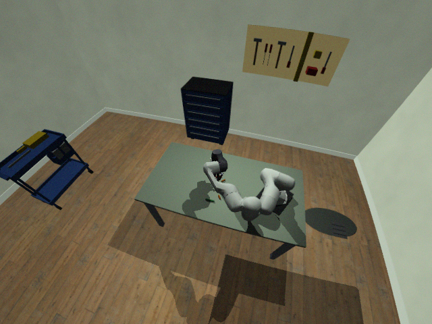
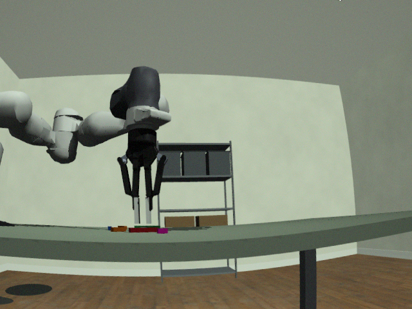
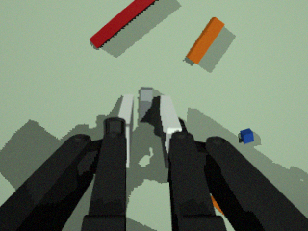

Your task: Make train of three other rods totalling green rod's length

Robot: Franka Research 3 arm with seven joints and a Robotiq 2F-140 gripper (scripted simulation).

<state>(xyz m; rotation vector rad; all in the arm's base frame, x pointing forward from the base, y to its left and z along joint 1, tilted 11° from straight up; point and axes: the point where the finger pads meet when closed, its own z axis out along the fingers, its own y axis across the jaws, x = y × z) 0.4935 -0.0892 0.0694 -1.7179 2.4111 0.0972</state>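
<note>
My hand is 5 cm above the grey rod. The rest, counted from my hand: magenta rod 2 cm ahead, 15 cm to the right, 5 cm below; red rod 1 cm behind, 8 cm to the right, 5 cm below; blue rod 9 cm behind, 6 cm to the left, 5 cm below.
</note>
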